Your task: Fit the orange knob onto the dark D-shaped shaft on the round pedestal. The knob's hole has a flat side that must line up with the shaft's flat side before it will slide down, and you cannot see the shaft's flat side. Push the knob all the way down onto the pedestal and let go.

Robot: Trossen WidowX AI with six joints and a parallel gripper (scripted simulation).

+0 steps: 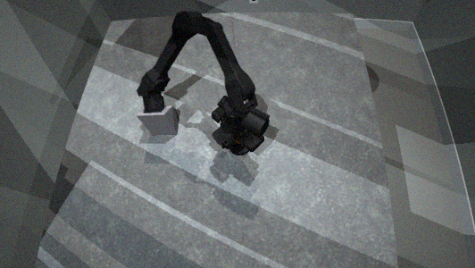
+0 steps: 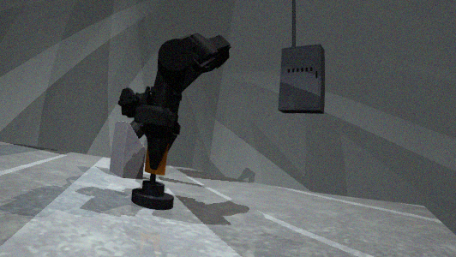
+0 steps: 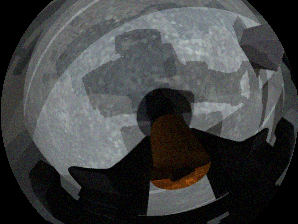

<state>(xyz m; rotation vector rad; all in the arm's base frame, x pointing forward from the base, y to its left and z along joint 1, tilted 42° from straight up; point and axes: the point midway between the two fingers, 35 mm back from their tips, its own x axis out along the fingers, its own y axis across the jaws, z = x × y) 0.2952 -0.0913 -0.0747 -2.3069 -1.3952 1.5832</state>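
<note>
Now: gripper tip 2 cm below the knob. Round my gripper tip: dark pedestal: 4 cm below.
</note>
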